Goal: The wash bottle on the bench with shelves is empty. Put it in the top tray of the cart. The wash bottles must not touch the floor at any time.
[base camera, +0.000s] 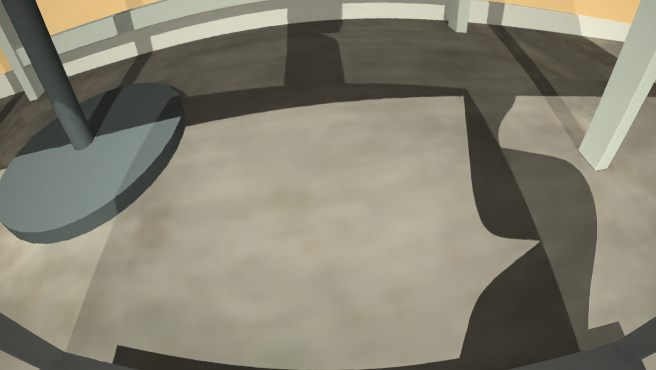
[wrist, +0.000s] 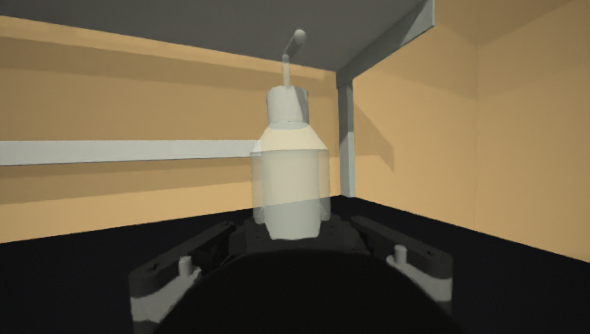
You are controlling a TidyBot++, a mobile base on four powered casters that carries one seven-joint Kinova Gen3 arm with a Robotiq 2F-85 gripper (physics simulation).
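Places are measured from the arm's base along level axes (x ahead, y left, z up), in millimetres.
Pixels of known places: gripper, fingertip midpoint: (wrist: 291, 214).
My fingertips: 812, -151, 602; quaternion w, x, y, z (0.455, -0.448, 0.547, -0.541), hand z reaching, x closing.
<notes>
Ahead of a thing's pixels: the offset from my fingertips to its top centre, as dx, dy, dz. "spot": to the spot under its first point. Level surfaces: height alone.
A pale, see-through wash bottle {-44, +7, +135} (wrist: 291, 175) with a white cap and a bent spout stands upright at the middle of the wrist view. My gripper (wrist: 291, 214) is shut on the lower body of the wash bottle; the bottle's base is hidden behind the gripper. The black bench top {dz -85} (wrist: 500, 265) spreads behind and beside the gripper, under a grey shelf (wrist: 175, 27). I cannot tell whether the bottle touches the bench top. The cart does not show in either view.
A grey shelf post (wrist: 346, 140) stands behind the bottle to the right, and a light rail (wrist: 125, 152) runs along the back at left. In the base camera view, a round grey stool base (base camera: 105, 185) is at left and a pale bench leg {spot: -310, -323, -854} (base camera: 617, 95) at right.
</notes>
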